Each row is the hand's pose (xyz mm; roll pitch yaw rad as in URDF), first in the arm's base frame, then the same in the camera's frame.
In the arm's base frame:
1: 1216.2 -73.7 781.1 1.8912 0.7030 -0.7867
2: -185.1 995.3 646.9 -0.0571 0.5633 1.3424
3: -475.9 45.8 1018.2 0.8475 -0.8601 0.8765
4: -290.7 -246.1 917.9 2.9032 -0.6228 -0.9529
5: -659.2 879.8 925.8 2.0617 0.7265 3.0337
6: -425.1 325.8 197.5 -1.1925 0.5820 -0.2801
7: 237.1 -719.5 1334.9 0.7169 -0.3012 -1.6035
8: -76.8 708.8 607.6 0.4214 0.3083 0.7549
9: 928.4 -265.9 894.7 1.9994 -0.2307 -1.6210
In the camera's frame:
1: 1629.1 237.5 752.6 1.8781 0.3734 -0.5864
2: 149.7 916.3 63.3 -0.4215 0.7193 1.3293
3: -59.6 12.4 576.4 0.3880 -0.7610 1.4198
4: 193.2 -243.3 591.6 2.9746 -0.9489 -0.7970
5: -353.7 750.6 250.4 2.4338 0.9459 -2.7632
6: 156.8 137.7 -255.5 -1.3685 0.2927 -0.1485
7: 665.8 -497.9 1214.8 0.9830 -0.5244 -1.5044
8: 312.5 659.6 118.1 0.0762 0.2939 0.8587
9: 1359.4 9.9 842.5 2.2598 -0.4520 -1.5021

